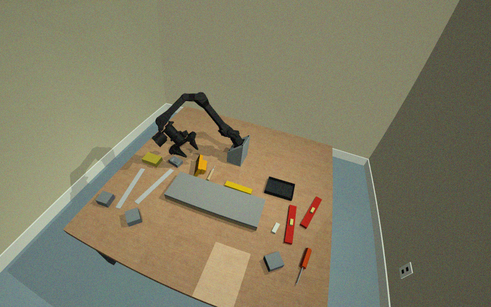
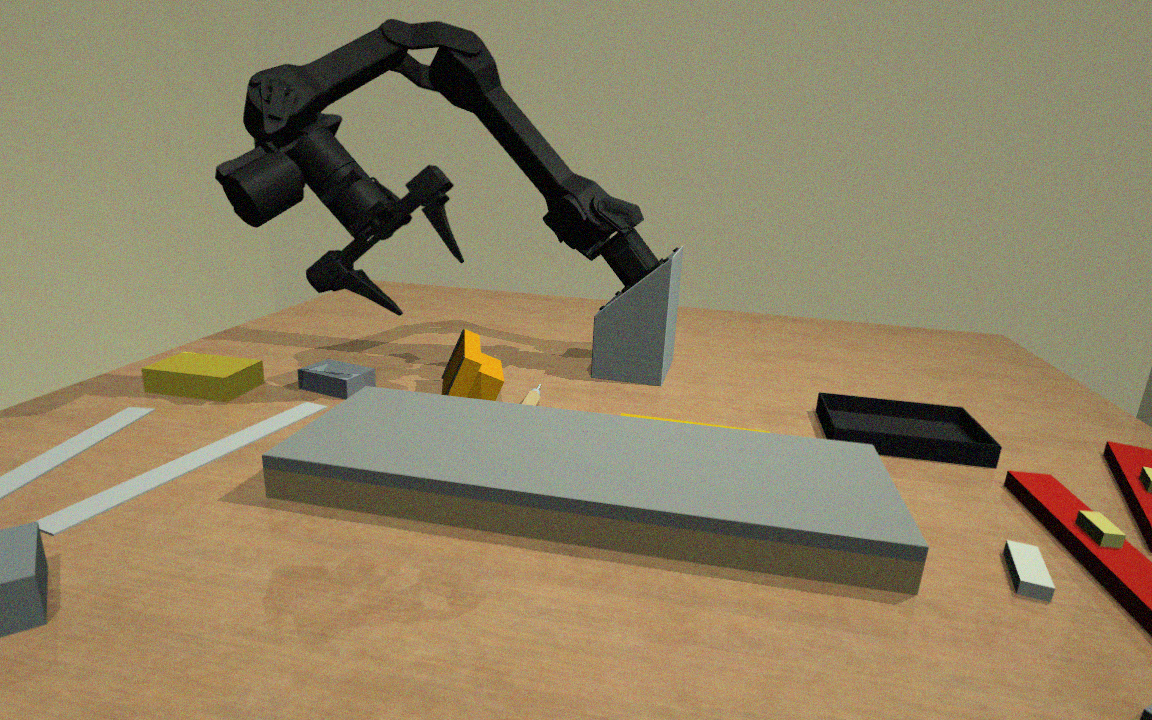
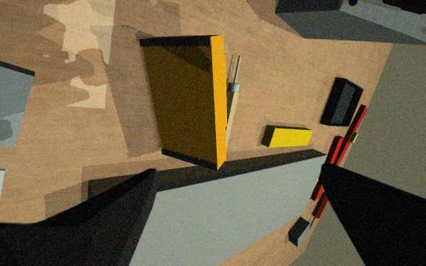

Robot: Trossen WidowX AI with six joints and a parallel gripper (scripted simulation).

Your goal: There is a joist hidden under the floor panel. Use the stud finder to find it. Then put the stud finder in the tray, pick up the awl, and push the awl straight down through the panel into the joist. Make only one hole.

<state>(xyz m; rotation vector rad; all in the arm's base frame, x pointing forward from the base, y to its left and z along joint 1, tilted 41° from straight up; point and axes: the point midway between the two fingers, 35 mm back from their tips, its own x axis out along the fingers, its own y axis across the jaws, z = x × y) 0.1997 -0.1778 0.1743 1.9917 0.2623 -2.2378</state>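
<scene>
My gripper tip is 40 mm past the yellow stud finder, 50 mm to the right of it and 110 mm above it. The rest, counted from my gripper tip: awl: 20 mm behind, 110 mm to the left, 130 mm below; then grey block: 10 mm behind, 130 mm to the right, 120 mm below; then yellow block: 40 mm ahead, 280 mm to the right, 120 mm below.
</scene>
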